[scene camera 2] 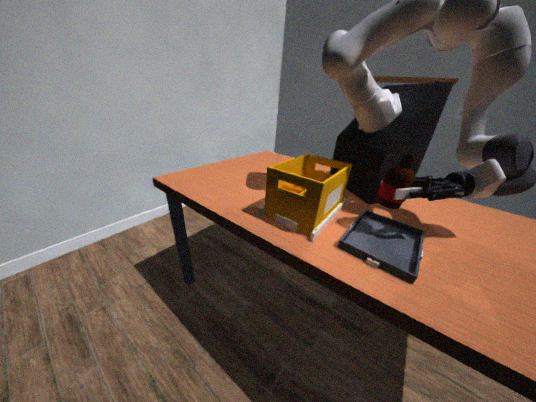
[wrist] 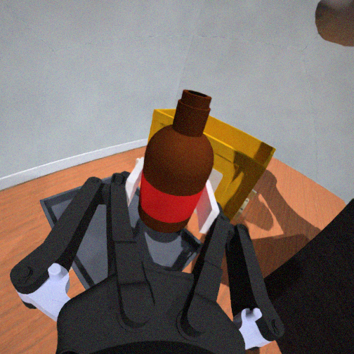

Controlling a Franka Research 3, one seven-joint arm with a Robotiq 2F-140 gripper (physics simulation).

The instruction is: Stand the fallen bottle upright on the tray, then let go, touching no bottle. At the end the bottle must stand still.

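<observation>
The brown bottle with a red label [scene camera 2: 391, 192] [wrist: 172, 197] is held in the air, neck up and close to upright; a slight lean cannot be ruled out. My gripper [scene camera 2: 395, 191] [wrist: 172, 178] comes in from the side and is shut on the bottle at its label, one white pad on each side. The dark grey tray [scene camera 2: 392, 255] [wrist: 97, 245] lies flat on the table. In the scene view the bottle's base shows above the tray's back edge, apart from it. In the wrist view the base overlaps the tray, and the gripper hides part of the tray.
A yellow crate [scene camera 2: 286, 205] [wrist: 240, 139] stands beside the tray, to its left in the scene view. A large black slanted panel [scene camera 2: 417, 115] stands behind the crate and bottle. The orange table [scene camera 2: 475, 270] [wrist: 20, 230] carries the crate and tray. Another pale arm link hangs above the panel.
</observation>
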